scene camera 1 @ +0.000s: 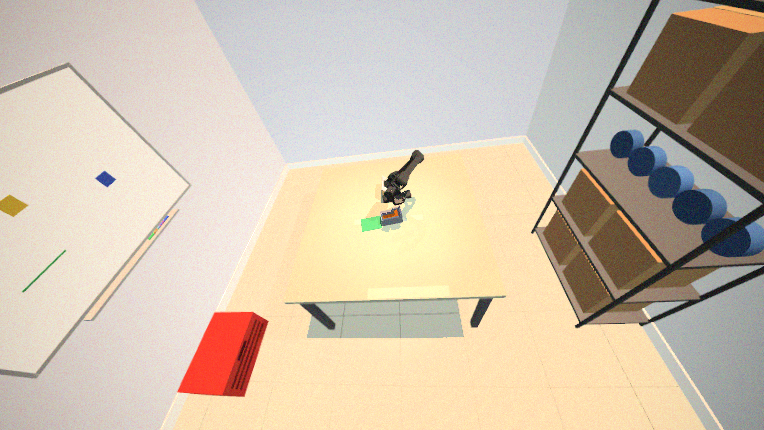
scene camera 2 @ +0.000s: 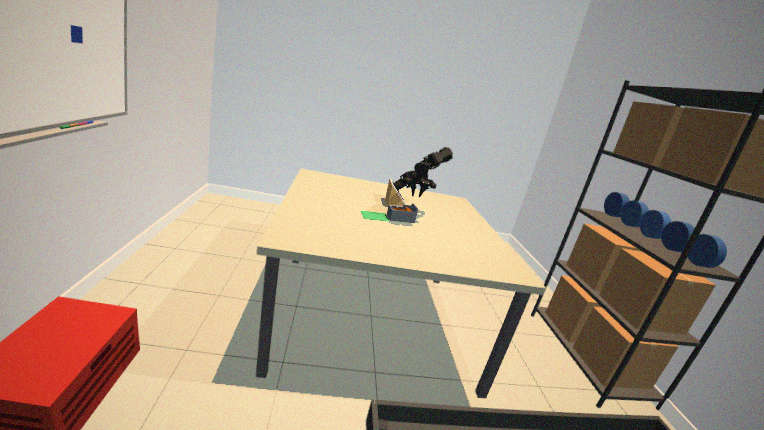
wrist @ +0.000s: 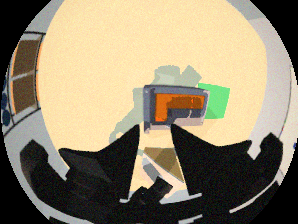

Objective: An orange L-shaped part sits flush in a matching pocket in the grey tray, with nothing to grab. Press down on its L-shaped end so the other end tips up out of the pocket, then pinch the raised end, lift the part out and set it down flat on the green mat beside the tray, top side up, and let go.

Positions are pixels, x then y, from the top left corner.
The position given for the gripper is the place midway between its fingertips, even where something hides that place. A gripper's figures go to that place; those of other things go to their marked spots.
Labels:
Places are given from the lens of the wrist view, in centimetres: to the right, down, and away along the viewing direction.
gripper (wrist: 155,127): 1, 2, 10
orange L-shaped part (wrist: 164,101): 3, -2, 17
green mat (wrist: 218,97): 23, -5, 24
The marked spots on the orange L-shaped part and the green mat are 22 cm apart.

